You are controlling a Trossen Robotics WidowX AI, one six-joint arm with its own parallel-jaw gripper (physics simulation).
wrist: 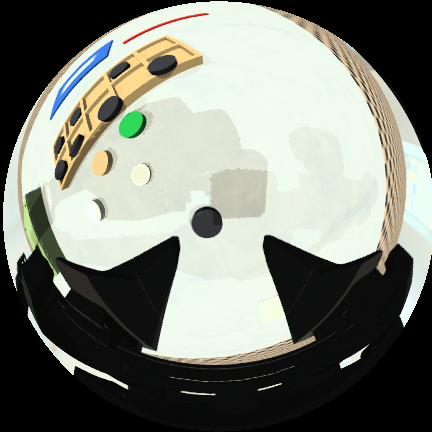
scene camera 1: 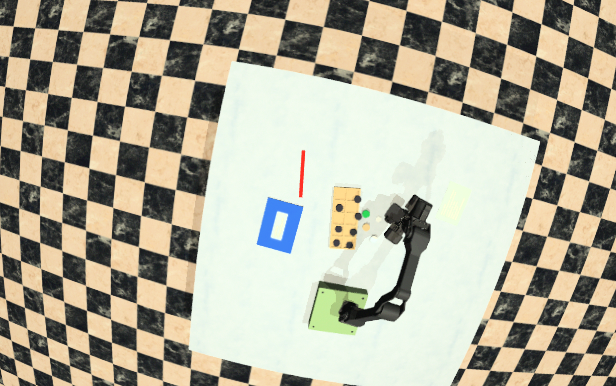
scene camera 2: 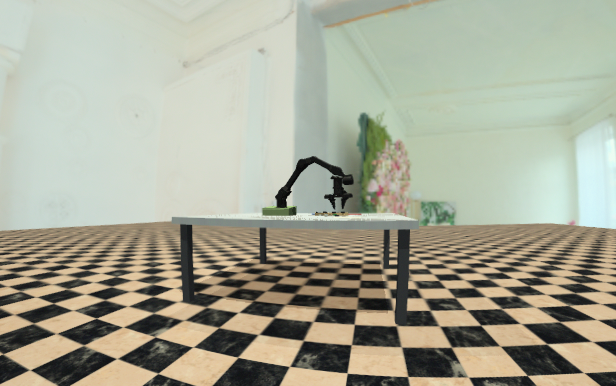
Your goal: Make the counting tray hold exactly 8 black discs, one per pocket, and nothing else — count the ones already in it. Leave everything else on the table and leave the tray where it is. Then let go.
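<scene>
The tan counting tray (scene camera 1: pixel 345 192) (wrist: pixel 196 60) has two rows of pockets. Several black discs are in it; at its far end, pockets are bare. One black disc (scene camera 1: pixel 357 199) (wrist: pixel 162 65) by the tray's side looks raised; I cannot tell if it sits flat. A loose black disc (wrist: pixel 207 222) lies flat on the table, hidden by the arm in scene camera 1. My gripper (scene camera 1: pixel 395 224) (scene camera 2: pixel 338 207) (wrist: pixel 221 241) is open and empty, pointing down above the table near this loose disc. In the wrist view the disc shows just beyond the fingertips, nearer the left one.
A green disc (scene camera 1: pixel 366 213) (wrist: pixel 132 124), a tan disc (scene camera 1: pixel 366 226) (wrist: pixel 102 163), a cream disc (scene camera 1: pixel 378 219) (wrist: pixel 140 174) and a white disc (scene camera 1: pixel 374 239) (wrist: pixel 96 211) lie between tray and gripper. A blue frame (scene camera 1: pixel 263 227), red strip (scene camera 1: pixel 302 174) and pale yellow patch (scene camera 1: pixel 455 203) lie farther out.
</scene>
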